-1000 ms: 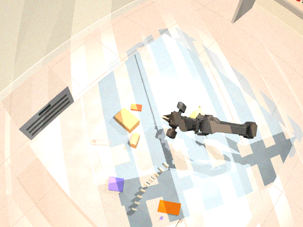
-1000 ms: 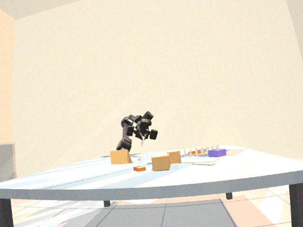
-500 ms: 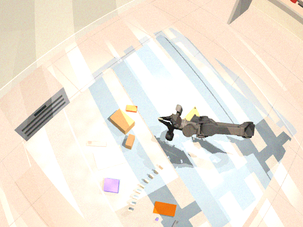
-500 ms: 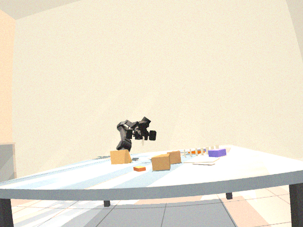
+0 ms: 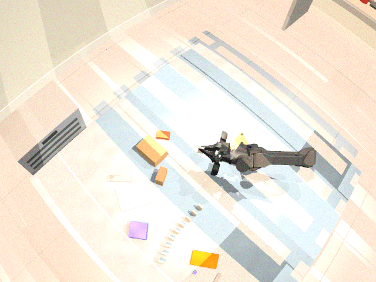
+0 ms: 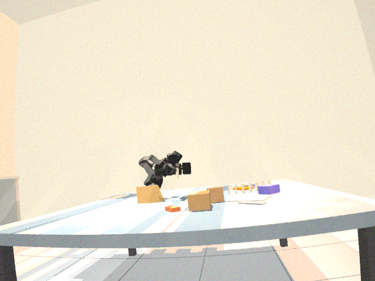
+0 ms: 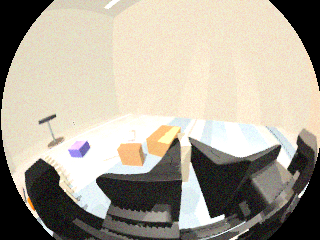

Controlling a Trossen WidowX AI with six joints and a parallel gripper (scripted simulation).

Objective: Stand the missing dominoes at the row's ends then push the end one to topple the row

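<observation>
Now: the tan block 16 cm ahead of my gripper tip, 13 cm below it and 7 cm to the right of it. From my gripper tip the other things lie so: tan box (19 cm to the right, 13 cm below, 10 cm ahead); then orange block (20 cm to the right, 15 cm below, 1 cm behind); then sheet (30 cm ahead, 15 cm below, 11 cm to the right).
</observation>
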